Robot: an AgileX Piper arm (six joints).
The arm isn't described. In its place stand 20 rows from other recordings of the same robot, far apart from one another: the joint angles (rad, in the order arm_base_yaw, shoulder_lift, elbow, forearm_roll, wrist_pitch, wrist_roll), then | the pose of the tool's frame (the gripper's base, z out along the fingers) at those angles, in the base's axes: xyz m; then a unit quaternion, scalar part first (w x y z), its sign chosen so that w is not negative.
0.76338 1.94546 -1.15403 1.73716 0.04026 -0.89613 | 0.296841, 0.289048, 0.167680, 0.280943, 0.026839, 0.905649, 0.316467
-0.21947 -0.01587 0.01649 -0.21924 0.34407 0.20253 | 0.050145, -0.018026, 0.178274, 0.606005, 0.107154, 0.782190, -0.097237
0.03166 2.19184 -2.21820 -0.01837 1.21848 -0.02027 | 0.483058, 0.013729, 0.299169, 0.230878, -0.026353, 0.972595, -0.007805
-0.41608 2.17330 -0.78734 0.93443 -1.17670 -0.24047 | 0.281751, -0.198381, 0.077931, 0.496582, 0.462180, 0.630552, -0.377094
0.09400 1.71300 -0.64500 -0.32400 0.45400 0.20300 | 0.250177, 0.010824, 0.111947, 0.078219, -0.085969, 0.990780, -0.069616
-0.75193 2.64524 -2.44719 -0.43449 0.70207 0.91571 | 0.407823, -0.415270, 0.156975, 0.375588, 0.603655, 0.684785, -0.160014
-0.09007 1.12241 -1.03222 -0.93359 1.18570 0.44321 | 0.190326, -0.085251, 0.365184, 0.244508, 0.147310, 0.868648, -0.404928
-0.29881 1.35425 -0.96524 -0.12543 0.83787 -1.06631 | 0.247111, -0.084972, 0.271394, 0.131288, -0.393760, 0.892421, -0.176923
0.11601 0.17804 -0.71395 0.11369 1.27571 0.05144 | -0.009418, 0.008847, 0.320398, 0.436188, -0.038162, 0.894238, 0.092854
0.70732 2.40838 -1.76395 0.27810 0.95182 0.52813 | 0.341932, 0.319080, 0.080951, 0.041867, 0.011984, -0.992786, -0.111713
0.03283 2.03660 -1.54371 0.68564 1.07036 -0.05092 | 0.414260, 0.064185, 0.205199, 0.047333, 0.107626, 0.946089, 0.301815
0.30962 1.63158 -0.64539 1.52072 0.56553 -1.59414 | 0.246974, 0.130143, 0.158301, 0.270236, -0.263627, 0.877078, 0.296998
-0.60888 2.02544 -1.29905 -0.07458 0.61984 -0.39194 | 0.326742, -0.232623, 0.141323, 0.123598, 0.080411, 0.984267, -0.097342
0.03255 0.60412 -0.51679 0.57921 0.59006 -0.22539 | 0.114915, 0.031471, 0.294764, 0.473441, 0.024654, 0.855730, 0.207297
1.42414 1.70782 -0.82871 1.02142 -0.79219 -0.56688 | 0.103989, 0.325896, 0.212746, 0.562504, -0.251574, 0.745690, 0.253470
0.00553 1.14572 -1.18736 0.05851 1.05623 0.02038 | 0.219114, 0.005844, 0.377545, 0.315651, 0.012647, 0.948224, 0.032800
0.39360 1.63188 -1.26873 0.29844 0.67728 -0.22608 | 0.322734, 0.152177, 0.283586, 0.289099, -0.209104, 0.922276, 0.148675
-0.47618 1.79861 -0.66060 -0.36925 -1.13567 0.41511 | 0.307752, -0.125217, 0.187650, 0.725310, 0.128771, 0.675442, 0.033496
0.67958 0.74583 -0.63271 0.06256 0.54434 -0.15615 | 0.112188, 0.094432, 0.309442, 0.456105, -0.341549, 0.807937, 0.150169
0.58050 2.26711 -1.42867 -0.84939 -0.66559 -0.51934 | 0.383802, 0.302191, 0.138083, 0.616799, -0.701078, 0.357609, -0.012837
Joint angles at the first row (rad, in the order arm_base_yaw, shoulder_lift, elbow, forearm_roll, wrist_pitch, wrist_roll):
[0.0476, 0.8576, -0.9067, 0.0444, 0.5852, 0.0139]
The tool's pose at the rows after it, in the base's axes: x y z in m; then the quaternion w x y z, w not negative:
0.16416, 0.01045, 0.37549, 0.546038, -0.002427, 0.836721, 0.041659
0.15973, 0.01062, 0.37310, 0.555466, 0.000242, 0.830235, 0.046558
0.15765, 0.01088, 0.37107, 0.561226, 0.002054, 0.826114, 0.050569
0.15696, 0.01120, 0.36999, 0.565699, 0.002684, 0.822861, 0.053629
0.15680, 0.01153, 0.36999, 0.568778, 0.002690, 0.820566, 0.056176
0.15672, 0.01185, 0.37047, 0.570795, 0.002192, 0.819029, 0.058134
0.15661, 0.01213, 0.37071, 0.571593, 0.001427, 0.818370, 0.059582
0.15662, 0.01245, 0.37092, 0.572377, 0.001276, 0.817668, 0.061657
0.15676, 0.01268, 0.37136, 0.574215, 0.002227, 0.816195, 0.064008
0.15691, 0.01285, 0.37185, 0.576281, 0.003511, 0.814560, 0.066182
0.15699, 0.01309, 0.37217, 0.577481, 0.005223, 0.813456, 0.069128
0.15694, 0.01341, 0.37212, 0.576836, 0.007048, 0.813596, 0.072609
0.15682, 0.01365, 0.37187, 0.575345, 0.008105, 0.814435, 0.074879
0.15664, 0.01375, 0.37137, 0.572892, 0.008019, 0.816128, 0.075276
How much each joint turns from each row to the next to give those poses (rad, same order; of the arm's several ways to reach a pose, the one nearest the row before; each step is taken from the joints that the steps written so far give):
[0.0001, -0.0370, 0.0364, 0.0107, -0.0357, -0.0002]
[-0.0001, -0.0232, 0.0252, 0.0110, -0.0252, -0.0006]
[0.0000, -0.0123, 0.0171, 0.0105, -0.0191, -0.0024]
[0.0001, -0.0056, 0.0100, 0.0102, -0.0155, -0.0050]
[-0.0001, -0.0020, 0.0034, 0.0099, -0.0090, -0.0063]
[0.0000, -0.0008, 0.0001, 0.0084, -0.0044, -0.0062]
[0.0000, -0.0006, 0.0000, 0.0072, -0.0013, -0.0061]
[0.0001, -0.0001, 0.0000, 0.0079, -0.0020, -0.0050]
[-0.0001, 0.0000, 0.0000, 0.0068, -0.0047, -0.0020]
[0.0001, 0.0000, 0.0000, 0.0053, -0.0054, -0.0004]
[-0.0001, 0.0000, 0.0000, 0.0069, -0.0033, -0.0001]
[-0.0001, 0.0000, 0.0000, 0.0081, 0.0010, -0.0002]
[0.0001, 0.0000, 0.0000, 0.0050, 0.0034, 0.0000]
[0.0000, 0.0000, 0.0000, 0.0006, 0.0059, 0.0002]

